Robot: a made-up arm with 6 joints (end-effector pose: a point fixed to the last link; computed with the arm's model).
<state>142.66 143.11 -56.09 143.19 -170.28 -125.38</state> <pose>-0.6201 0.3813 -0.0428 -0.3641 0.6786 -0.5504 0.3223</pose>
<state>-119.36 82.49 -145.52 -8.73 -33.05 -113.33</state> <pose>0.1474 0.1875 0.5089 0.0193 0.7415 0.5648 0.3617</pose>
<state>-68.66 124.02 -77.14 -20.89 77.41 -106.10</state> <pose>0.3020 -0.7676 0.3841 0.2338 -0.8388 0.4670 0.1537</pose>
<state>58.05 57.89 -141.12 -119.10 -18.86 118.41</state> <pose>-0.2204 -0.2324 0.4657 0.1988 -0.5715 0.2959 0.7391</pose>
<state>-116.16 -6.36 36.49 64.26 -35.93 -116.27</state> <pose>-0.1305 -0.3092 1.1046 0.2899 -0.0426 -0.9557 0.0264</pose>
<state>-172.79 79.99 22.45 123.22 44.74 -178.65</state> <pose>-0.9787 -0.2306 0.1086 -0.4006 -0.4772 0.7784 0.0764</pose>
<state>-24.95 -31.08 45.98 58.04 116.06 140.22</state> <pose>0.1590 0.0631 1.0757 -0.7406 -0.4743 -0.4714 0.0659</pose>
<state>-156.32 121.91 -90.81 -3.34 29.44 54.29</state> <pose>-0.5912 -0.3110 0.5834 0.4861 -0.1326 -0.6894 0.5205</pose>
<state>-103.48 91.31 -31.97 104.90 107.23 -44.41</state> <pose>-0.0472 -0.8811 0.4959 0.0184 0.6852 0.1319 0.7160</pose>
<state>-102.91 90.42 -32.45 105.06 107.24 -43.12</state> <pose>-0.0369 -0.8746 0.5137 0.0139 0.6879 0.1359 0.7128</pose>
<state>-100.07 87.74 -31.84 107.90 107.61 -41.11</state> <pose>0.0081 -0.8620 0.5515 -0.0203 0.6805 0.1622 0.7143</pose>
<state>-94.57 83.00 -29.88 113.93 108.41 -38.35</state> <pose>0.0900 -0.8345 0.6104 -0.0896 0.6579 0.2164 0.7158</pose>
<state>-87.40 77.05 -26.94 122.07 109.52 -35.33</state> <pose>0.1865 -0.7859 0.6785 -0.1803 0.6186 0.2890 0.7080</pose>
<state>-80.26 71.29 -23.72 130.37 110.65 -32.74</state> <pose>0.2695 -0.7259 0.7388 -0.2685 0.5685 0.3609 0.6888</pose>
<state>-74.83 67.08 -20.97 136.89 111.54 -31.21</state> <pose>0.3236 -0.6763 0.7784 -0.3328 0.5214 0.4138 0.6680</pose>
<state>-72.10 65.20 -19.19 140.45 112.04 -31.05</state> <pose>0.3489 -0.6546 0.7921 -0.3637 0.4908 0.4399 0.6582</pose>
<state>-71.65 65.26 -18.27 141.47 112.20 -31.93</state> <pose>0.3552 -0.6588 0.7858 -0.3682 0.4780 0.4451 0.6617</pose>
